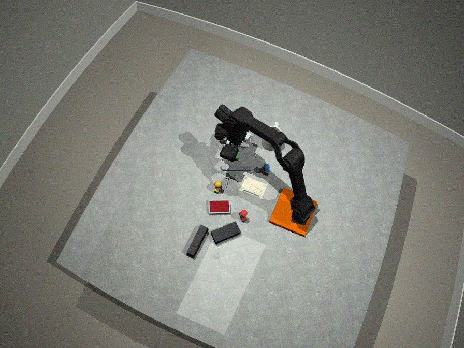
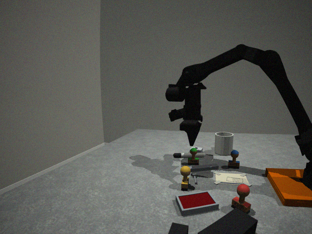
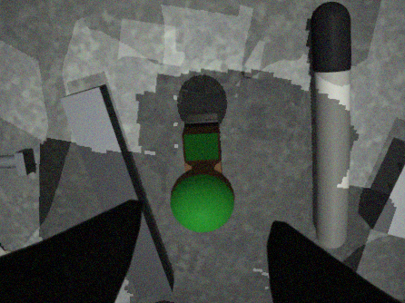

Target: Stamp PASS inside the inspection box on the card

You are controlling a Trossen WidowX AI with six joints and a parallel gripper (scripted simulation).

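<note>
My gripper tip is now 6 cm above the green-topped stamp and 1 cm past it. From my gripper tip the other things lie so: black-capped white marker 7 cm below, 6 cm to the right, 3 cm ahead; then blue-knobbed stamp 15 cm behind, 6 cm below, 2 cm to the left; then grey bar 8 cm below, 5 cm to the left, 3 cm behind.
</note>
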